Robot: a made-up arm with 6 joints.
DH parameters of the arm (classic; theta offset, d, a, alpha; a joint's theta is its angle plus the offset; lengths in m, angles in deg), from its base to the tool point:
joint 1: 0 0.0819 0 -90
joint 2: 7.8 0 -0.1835 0
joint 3: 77.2 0 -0.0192 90
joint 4: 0 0.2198 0 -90
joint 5: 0 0 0.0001 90
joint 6: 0 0.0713 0 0
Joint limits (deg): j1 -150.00..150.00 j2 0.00..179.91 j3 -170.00..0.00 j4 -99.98..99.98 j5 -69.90..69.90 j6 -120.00..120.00
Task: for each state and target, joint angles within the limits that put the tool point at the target. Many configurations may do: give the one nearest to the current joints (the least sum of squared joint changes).
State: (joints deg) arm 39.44 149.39 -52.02 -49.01 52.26 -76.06
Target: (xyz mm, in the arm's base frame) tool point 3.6 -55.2 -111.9
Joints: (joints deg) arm 27.82 179.91 -35.01 -67.00 50.23 -76.06
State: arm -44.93 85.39 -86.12 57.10 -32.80 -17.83
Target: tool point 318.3 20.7 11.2
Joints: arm 7.16 122.88 -64.97 56.20 -18.94 -17.83
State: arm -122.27 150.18 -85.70 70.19 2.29 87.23
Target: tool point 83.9 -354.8 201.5
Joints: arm -79.04 107.47 -90.49 70.86 12.72 87.23
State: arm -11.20 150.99 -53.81 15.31 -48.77 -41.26
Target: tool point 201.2 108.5 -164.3
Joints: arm 29.67 163.28 -63.55 6.00 -45.54 -41.26
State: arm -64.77 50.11 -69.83 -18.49 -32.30 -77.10
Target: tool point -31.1 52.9 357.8
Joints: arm -50.98 0.00 -44.91 -10.40 -45.30 -77.10
